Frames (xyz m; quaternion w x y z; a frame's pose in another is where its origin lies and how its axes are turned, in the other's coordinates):
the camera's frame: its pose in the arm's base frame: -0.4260 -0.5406 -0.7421 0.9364 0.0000 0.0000 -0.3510
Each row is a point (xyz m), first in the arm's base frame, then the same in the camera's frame.
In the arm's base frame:
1: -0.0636 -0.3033 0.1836
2: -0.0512 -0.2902 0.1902
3: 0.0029 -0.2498 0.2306
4: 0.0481 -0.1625 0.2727
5: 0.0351 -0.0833 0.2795
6: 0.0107 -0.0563 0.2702
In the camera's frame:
1: 0.1171 0.4170 0.9257
2: 0.1179 0.4351 0.9323
3: 0.1321 0.5011 0.9727
4: 0.1088 0.5966 1.0148
5: 0.0469 0.6477 1.0216
6: 0.0108 0.6520 1.0123

